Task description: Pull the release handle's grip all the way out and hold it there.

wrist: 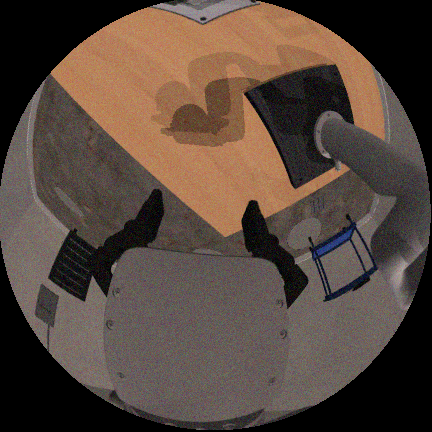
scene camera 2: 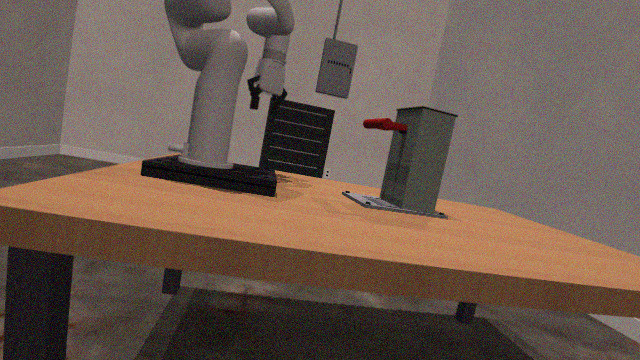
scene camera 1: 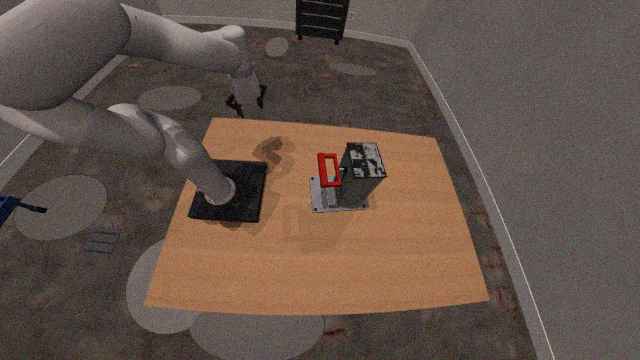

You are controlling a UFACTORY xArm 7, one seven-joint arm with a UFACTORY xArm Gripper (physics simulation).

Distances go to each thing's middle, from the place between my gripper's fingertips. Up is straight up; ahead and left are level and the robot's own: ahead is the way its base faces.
Now: the grey base plate (scene camera 1: 323, 199) 39 cm ahead of my hand, 26 cm to the right of it and 19 cm below it.
